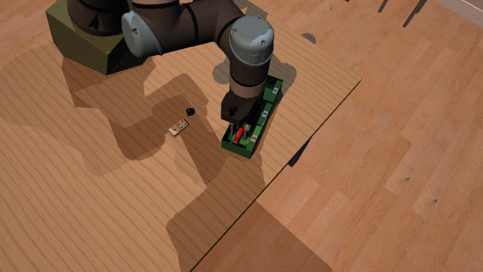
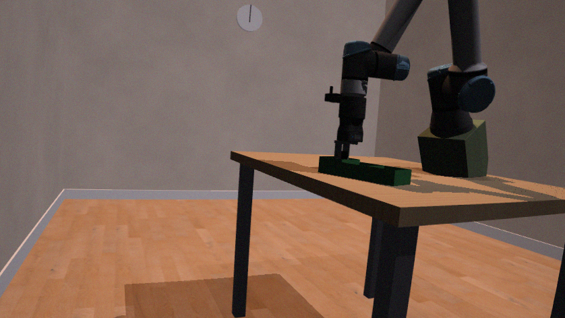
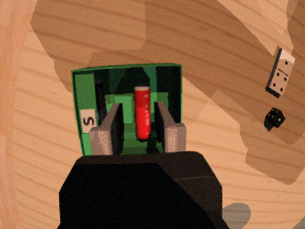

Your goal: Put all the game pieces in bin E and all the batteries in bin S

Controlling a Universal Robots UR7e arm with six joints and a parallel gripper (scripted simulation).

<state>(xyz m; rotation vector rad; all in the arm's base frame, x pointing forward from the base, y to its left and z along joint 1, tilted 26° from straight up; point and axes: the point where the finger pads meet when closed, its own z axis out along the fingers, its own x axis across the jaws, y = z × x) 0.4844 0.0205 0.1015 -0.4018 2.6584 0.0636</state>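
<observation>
My hand is 30 mm above the red battery. The rest, counted from my hand: brass nut 100 mm to the left, 100 mm behind, 40 mm below; green three-compartment bin 80 mm to the left, 30 mm below, 20 mm behind; black battery 40 mm ahead, 30 mm below, 10 mm to the left.
</observation>
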